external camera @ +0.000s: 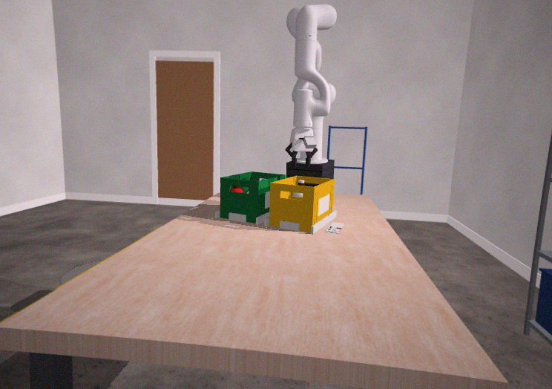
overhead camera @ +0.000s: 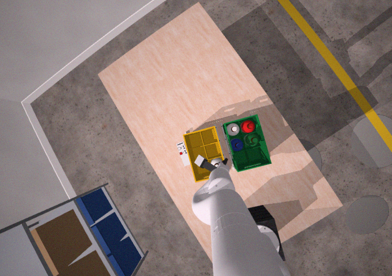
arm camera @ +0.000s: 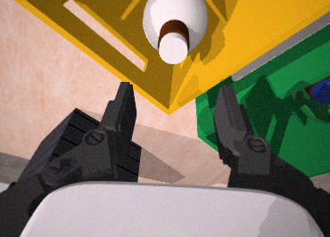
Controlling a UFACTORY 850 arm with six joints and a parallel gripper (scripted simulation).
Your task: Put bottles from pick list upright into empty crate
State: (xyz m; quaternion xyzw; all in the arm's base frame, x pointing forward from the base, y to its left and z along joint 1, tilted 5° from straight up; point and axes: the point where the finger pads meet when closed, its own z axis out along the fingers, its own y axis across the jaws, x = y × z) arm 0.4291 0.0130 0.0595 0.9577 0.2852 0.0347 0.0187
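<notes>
Now: the red-label bottle 120 mm ahead of my hand, 260 mm to the right of it and 150 mm below it. The rest, counted from my hand: blue-label bottle: 50 mm ahead, 150 mm to the right, 150 mm below; then yellow crate: 90 mm ahead, 30 mm to the left, 160 mm below; then green crate: 40 mm ahead, 200 mm to the right, 160 mm below.
</notes>
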